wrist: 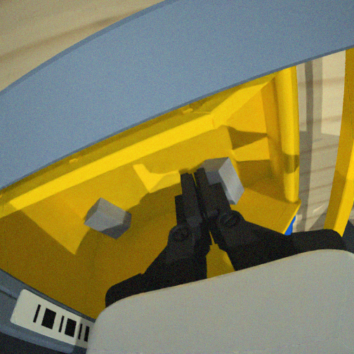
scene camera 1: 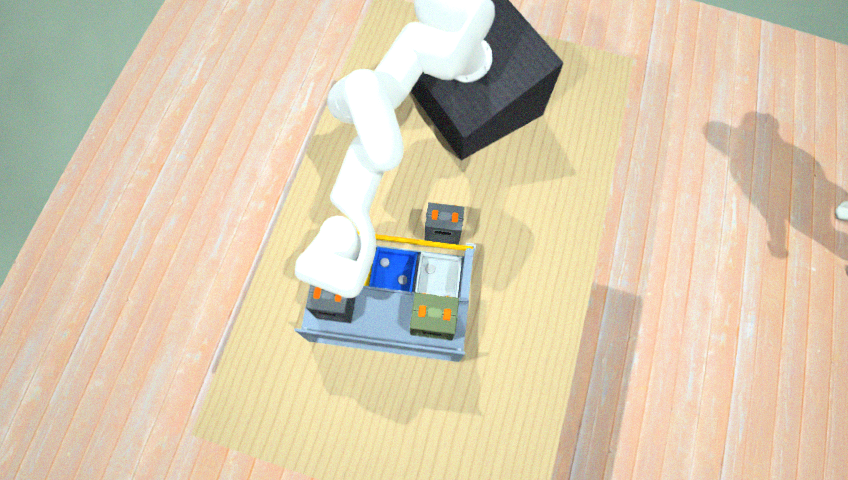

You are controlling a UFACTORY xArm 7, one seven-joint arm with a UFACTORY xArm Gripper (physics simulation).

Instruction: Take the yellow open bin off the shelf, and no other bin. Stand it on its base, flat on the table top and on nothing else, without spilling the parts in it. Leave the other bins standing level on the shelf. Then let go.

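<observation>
The yellow open bin [wrist: 50, 220] [scene camera 1: 367, 278] stands on the blue-grey shelf [wrist: 125, 85] [scene camera 1: 386, 315]. In the scene view a sliver of the bin shows beside the wrist. Two grey parts [wrist: 107, 219] [wrist: 231, 180] lie in it. My gripper [wrist: 197, 186] is shut with its black fingertips together and nothing between them. The fingers show over the bin's interior, near the right grey part; their depth is hard to tell. In the scene view the arm hides the gripper and most of the bin.
A blue bin [scene camera 1: 389, 276] [wrist: 290, 227] stands right beside the yellow bin, then a white bin [scene camera 1: 441, 276]. A yellow bar [scene camera 1: 416, 240] [wrist: 345, 165] runs along the shelf's near-arm edge. A dark case [scene camera 1: 330, 306] and a green case [scene camera 1: 434, 318] stand on the shelf; another grey case [scene camera 1: 445, 223] stands beyond the bar.
</observation>
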